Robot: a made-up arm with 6 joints. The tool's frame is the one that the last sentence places.
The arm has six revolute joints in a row. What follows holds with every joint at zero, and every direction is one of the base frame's. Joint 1 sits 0.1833 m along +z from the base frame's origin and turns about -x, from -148.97 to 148.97 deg. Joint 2 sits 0.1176 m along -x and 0.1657 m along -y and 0.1 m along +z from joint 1 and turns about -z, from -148.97 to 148.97 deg. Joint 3 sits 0.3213 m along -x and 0.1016 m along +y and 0.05 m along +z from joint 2 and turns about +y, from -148.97 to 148.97 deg. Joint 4 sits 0.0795 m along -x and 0.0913 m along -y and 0.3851 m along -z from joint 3 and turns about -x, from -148.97 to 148.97 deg. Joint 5 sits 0.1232 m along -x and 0.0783 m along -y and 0.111 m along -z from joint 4 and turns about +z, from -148.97 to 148.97 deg. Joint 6 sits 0.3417 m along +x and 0.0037 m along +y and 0.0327 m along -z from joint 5 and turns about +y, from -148.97 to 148.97 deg. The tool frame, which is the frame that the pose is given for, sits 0.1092 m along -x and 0.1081 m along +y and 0.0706 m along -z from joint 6; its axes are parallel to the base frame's.
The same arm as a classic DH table. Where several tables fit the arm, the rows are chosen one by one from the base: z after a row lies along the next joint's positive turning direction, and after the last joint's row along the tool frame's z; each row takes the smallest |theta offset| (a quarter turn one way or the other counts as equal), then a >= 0, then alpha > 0; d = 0 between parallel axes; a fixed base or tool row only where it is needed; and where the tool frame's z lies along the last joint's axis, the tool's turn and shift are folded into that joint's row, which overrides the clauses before.
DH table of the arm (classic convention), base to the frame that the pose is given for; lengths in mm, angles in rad. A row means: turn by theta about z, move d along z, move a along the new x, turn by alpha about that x. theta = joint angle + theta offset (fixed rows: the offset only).
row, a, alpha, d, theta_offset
base (fixed), 0, 1.5708, 183.3, -1.5708
joint 1, 165.7, 1.5708, 117.6, 0
joint 2, 321.3, -1.5708, -150, 1.5708
joint 3, 385.1, -1.5708, 10.3, -1.5708
joint 4, 78.3, -1.5708, 202.7, 1.5708
joint 5, 341.7, -1.5708, -143.7, 1.5708
joint 6, -109.2, 1.5708, 111.8, 0
tool (fixed), 0, 0, -70.6, 0
Joint limits (rad, base to tool): -2.6..2.6 -2.6..2.6 -2.6..2.6 -2.6..2.6 -2.6..2.6 -2.6..2.6

